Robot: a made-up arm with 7 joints.
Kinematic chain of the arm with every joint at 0, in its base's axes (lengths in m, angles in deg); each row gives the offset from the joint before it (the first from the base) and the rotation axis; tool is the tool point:
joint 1: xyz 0 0 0.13 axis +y
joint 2: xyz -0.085 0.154 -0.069 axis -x
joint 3: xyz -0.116 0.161 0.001 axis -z
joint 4: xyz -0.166 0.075 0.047 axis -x
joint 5: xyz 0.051 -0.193 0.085 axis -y
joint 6: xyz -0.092 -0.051 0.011 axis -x
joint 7: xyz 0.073 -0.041 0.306 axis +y
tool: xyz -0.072 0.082 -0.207
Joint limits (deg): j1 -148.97..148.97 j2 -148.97..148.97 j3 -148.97..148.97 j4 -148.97..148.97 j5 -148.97..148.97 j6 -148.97..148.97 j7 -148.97..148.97
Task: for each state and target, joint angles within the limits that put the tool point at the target. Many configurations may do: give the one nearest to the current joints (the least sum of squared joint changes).
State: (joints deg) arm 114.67 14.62 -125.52 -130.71 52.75 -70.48 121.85
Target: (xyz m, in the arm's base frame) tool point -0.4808 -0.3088 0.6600
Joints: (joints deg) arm 96.74 12.71 -117.20 -132.18 49.51 -74.75 134.34
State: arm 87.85 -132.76 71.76 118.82 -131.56 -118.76 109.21
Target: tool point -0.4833 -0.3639 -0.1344
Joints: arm 100.25 -146.15 84.32 109.03 -138.12 -106.88 104.47
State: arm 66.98 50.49 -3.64 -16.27 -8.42 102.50 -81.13
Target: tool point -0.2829 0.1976 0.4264
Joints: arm 96.61 55.86 -10.68 -21.88 -37.03 118.51 -91.30
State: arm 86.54 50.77 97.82 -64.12 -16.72 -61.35 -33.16
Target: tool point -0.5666 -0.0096 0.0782
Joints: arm 53.92 77.67 104.47 -82.88 -8.93 -71.13 -2.23
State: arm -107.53 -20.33 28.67 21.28 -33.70 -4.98 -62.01
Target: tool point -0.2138 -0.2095 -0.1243
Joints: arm -106.07 -49.36 35.93 22.00 -2.01 -26.94 -101.34
